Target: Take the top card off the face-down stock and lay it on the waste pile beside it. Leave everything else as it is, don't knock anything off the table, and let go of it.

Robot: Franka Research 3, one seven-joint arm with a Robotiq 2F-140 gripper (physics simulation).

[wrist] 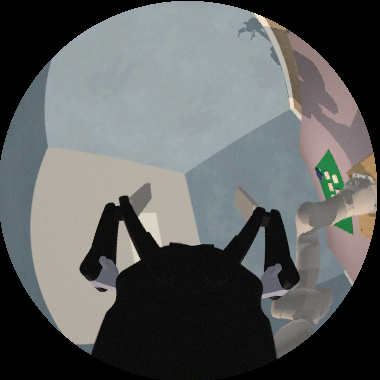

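Note:
My gripper (192, 192) is open, with its two fingers wide apart and nothing between them. It points away from the table, towards the room's walls. A green mat (329, 159) lies far off at the right edge of the wrist view, with several small pale cards (335, 179) on it. A small dark blue thing (319, 173) is at the mat's left edge; it is too small to tell whether it is the face-down stock. I cannot tell which card or pile is the waste pile. The arm hides part of the mat.
The pale arm (307, 250) runs up the right side of the view, in front of the mat. The mat lies on a pink surface (309, 137). A wooden surface (366, 225) shows by the arm's base. A shadow falls across the pink surface.

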